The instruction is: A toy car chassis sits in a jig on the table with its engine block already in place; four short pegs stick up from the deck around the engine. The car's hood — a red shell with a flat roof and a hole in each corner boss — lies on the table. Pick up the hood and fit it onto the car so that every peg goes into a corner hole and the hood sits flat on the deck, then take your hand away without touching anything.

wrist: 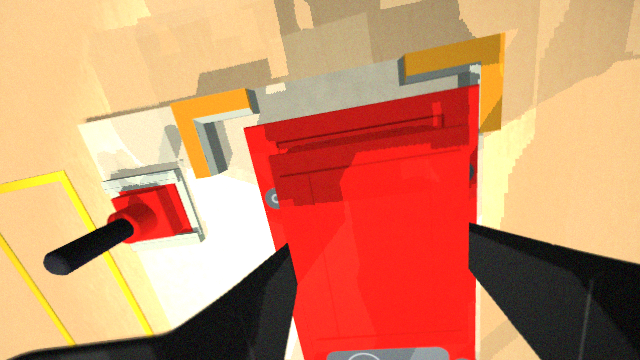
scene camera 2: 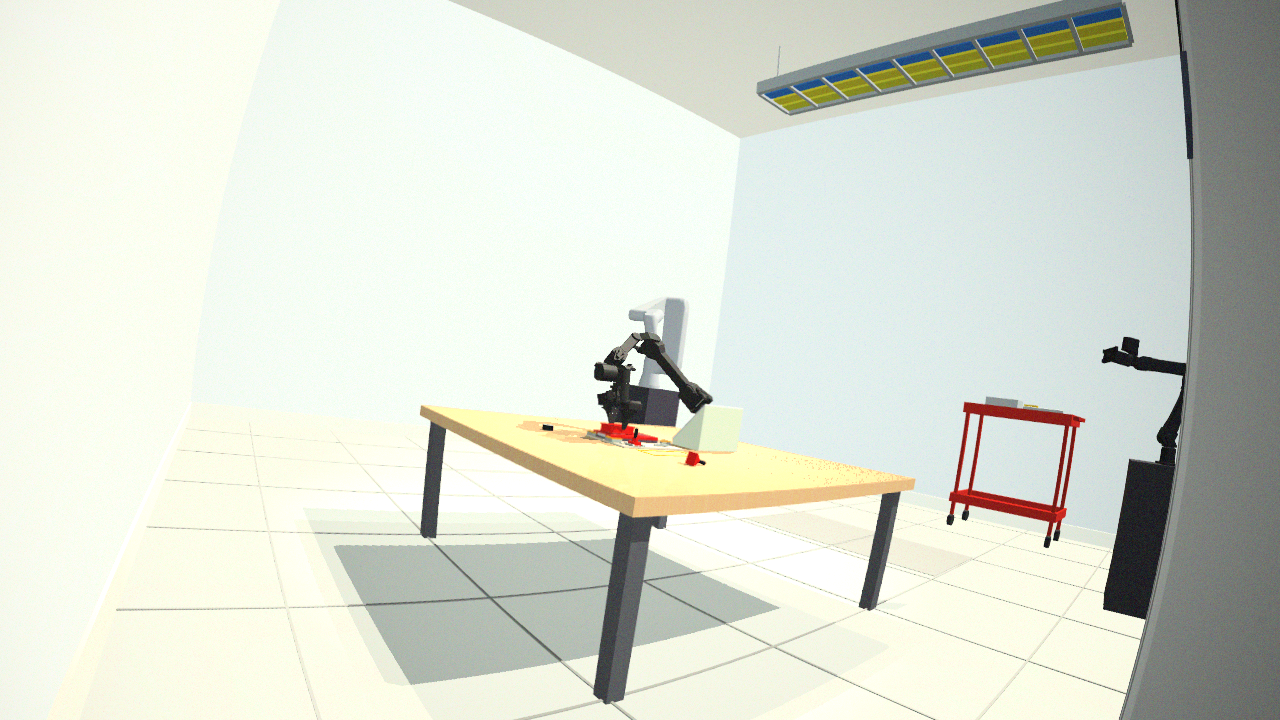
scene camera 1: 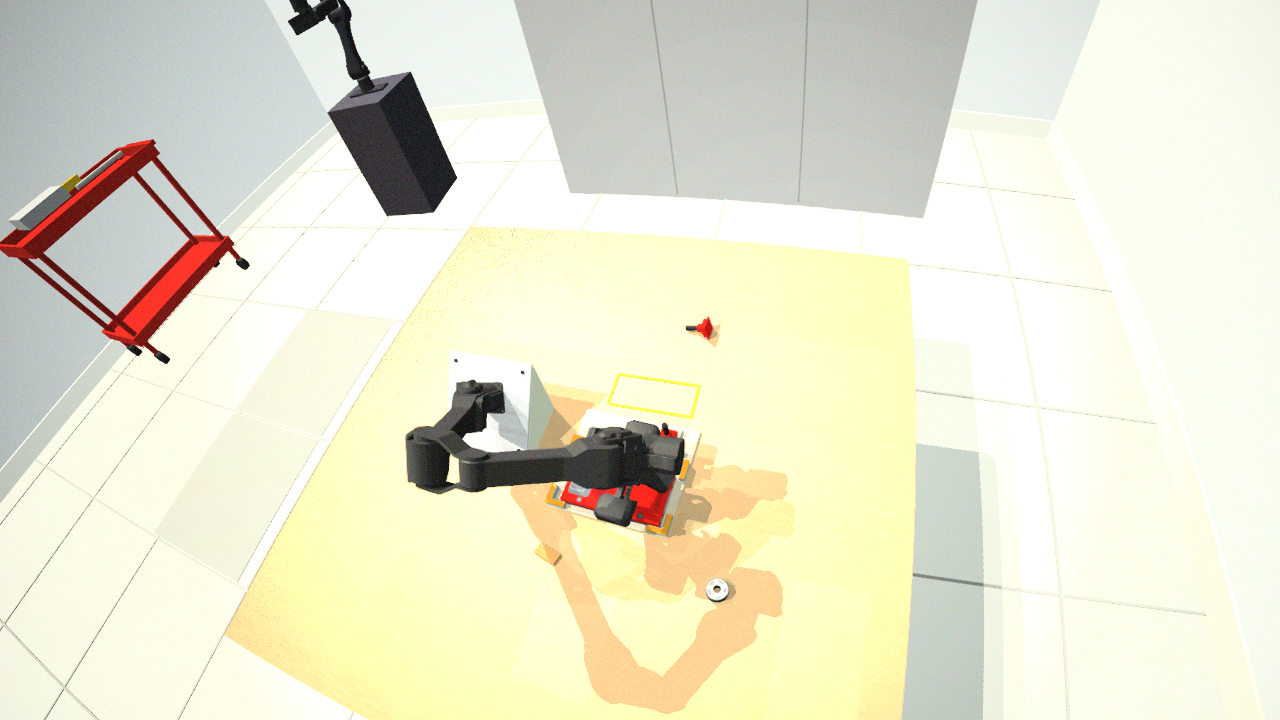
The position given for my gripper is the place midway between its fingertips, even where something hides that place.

In view: my gripper [scene camera 1: 635,488], a red hood [wrist: 377,224] and a jig [scene camera 1: 691,437].
My gripper shows as well in the wrist view [wrist: 371,240] and in scene camera 2 [scene camera 2: 617,428]. The jig is seen too in the wrist view [wrist: 199,144].
